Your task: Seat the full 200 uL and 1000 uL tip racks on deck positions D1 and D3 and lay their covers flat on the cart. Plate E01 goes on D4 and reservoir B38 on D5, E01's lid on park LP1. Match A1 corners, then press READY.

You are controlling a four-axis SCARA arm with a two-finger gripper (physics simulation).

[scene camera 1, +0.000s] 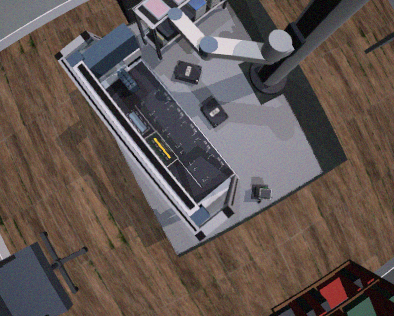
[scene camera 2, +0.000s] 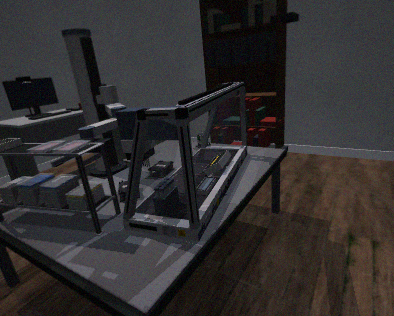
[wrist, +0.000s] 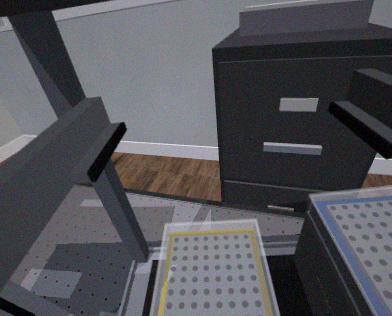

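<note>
My gripper (wrist: 223,101) is open and empty, its fingers wide apart above and behind a clear-covered, yellow-rimmed tip rack (wrist: 215,272) (scene camera 2: 85,195). A blue-rimmed tip rack (wrist: 372,245) stands to its right in the wrist view. Both racks are on the cart (scene camera 2: 89,194), on its lower shelf. Two pinkish plates (scene camera 2: 72,145) (scene camera 1: 154,8) lie on the cart's top shelf; their labels cannot be read. The deck (scene camera 1: 167,117) inside the framed enclosure holds a light-blue tray (scene camera 1: 138,122) (scene camera 2: 206,184) and a yellow-striped item (scene camera 1: 162,148) (scene camera 2: 215,160). The READY button cannot be made out.
The enclosure frame (scene camera 1: 110,120) (scene camera 2: 187,170) rises around the deck. Two dark labelled boxes (scene camera 1: 188,71) (scene camera 1: 214,112) lie between deck and arm column (scene camera 1: 270,80). A blue block (scene camera 1: 127,80) stands at the deck's cart end. A small device (scene camera 1: 262,192) stands near the table edge.
</note>
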